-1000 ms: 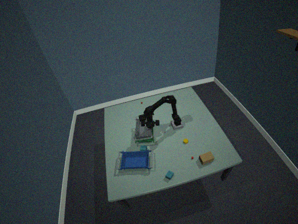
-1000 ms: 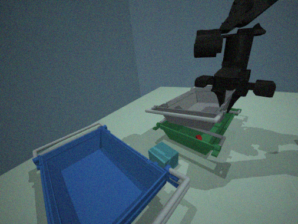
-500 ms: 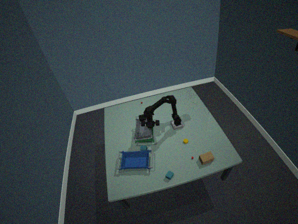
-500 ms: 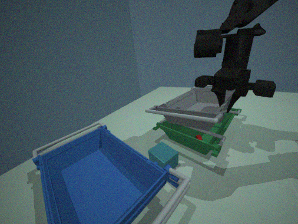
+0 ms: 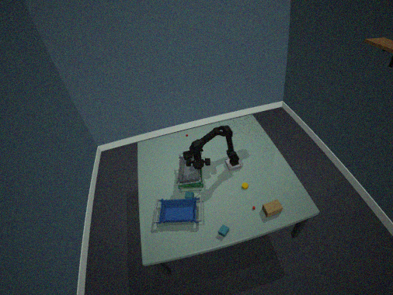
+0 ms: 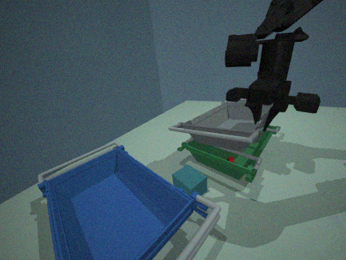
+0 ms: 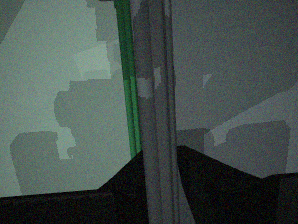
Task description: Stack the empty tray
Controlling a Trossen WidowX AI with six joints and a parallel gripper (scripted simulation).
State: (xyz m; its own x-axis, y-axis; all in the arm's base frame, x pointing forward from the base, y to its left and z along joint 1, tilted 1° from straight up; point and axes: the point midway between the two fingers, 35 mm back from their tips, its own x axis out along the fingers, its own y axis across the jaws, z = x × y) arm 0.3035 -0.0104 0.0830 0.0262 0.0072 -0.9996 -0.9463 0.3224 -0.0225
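The grey tray lies 70 mm ahead of my gripper tip, 30 mm to the right of it and 20 mm above it. From my gripper tip the other things lie so: brown box 380 mm behind, 520 mm to the left, 60 mm below; yellow block 290 mm behind, 250 mm to the left, 80 mm below.
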